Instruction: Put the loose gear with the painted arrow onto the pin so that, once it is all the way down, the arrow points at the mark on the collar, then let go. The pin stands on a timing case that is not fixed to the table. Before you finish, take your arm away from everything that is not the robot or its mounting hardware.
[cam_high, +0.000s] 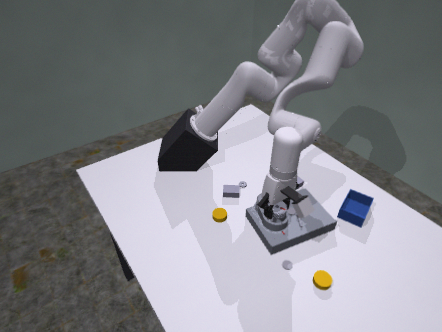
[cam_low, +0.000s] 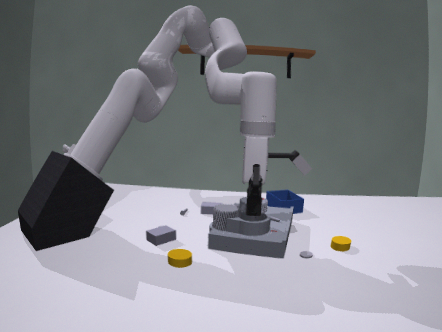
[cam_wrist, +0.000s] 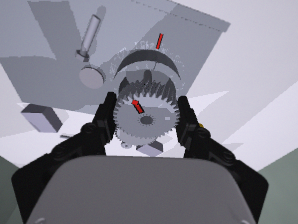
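Right now my hand is right at the grey gear. From my hand the other things lie so: grey block 210 mm behind, 40 mm to the right, 90 mm below; then screw 220 mm behind, 150 mm to the left, 90 mm below; then grey disc 130 mm ahead, 40 mm to the right, 100 mm below.
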